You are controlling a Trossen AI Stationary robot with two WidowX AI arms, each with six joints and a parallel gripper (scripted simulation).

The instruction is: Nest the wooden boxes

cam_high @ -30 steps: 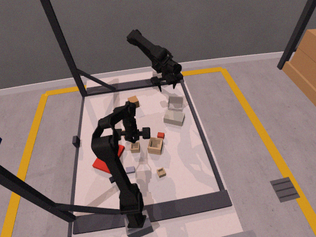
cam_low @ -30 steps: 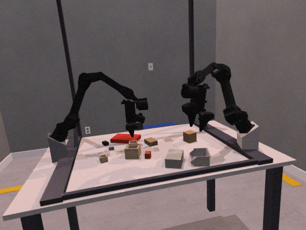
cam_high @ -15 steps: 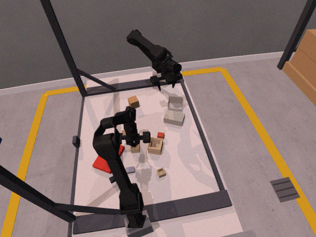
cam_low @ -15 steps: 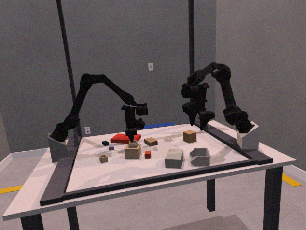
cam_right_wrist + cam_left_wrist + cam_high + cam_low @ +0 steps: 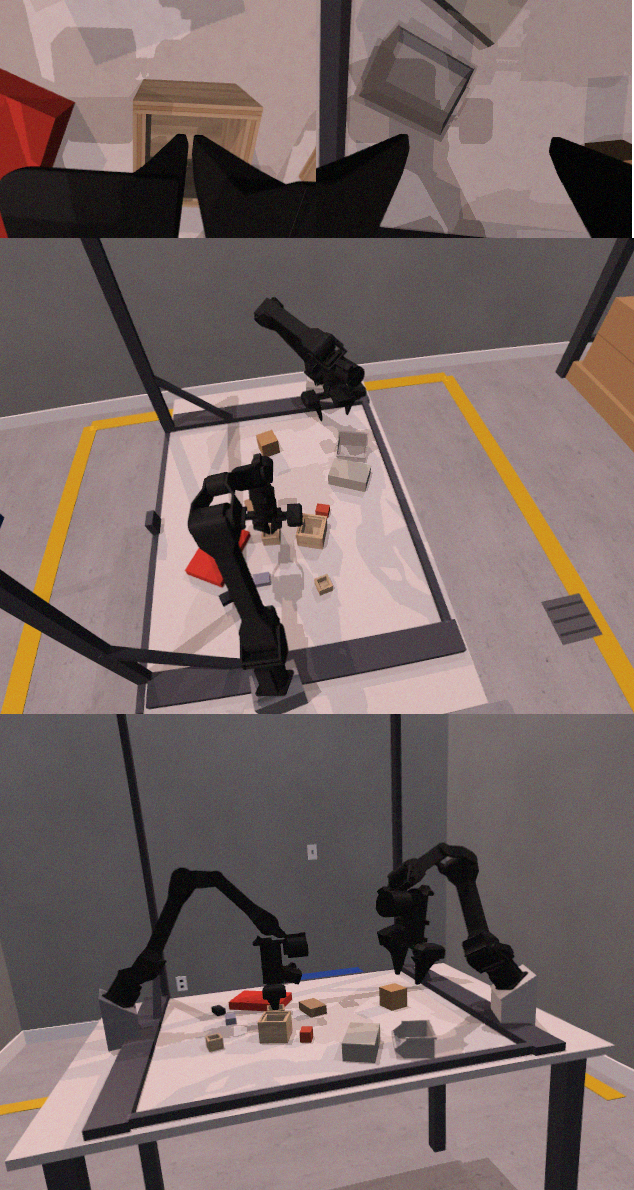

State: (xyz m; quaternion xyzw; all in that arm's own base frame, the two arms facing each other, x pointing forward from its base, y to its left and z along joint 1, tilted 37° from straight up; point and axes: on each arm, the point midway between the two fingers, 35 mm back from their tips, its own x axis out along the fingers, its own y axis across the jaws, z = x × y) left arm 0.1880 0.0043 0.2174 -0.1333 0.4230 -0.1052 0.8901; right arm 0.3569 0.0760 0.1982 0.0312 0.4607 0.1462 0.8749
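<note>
The flat brown block lies 50 mm behind my right hand, 100 mm to the left of it and 50 mm below it. The rest, counted from my right hand: red cube 140 mm ahead, 90 mm to the left, 40 mm below; red slab 140 mm behind, 70 mm to the right, 50 mm below; dark block 80 mm behind, 190 mm to the right, 50 mm below.
My left hand is 16 cm above the grey closed block, 12 cm to the left of it and 6 cm short of it. The rest, counted from my left hand: red cube 26 cm to the right, 17 cm below, 2 cm behind; grey open box 16 cm below, 6 cm ahead; brown cube 22 cm behind, 16 cm below, 1 cm to the right.
</note>
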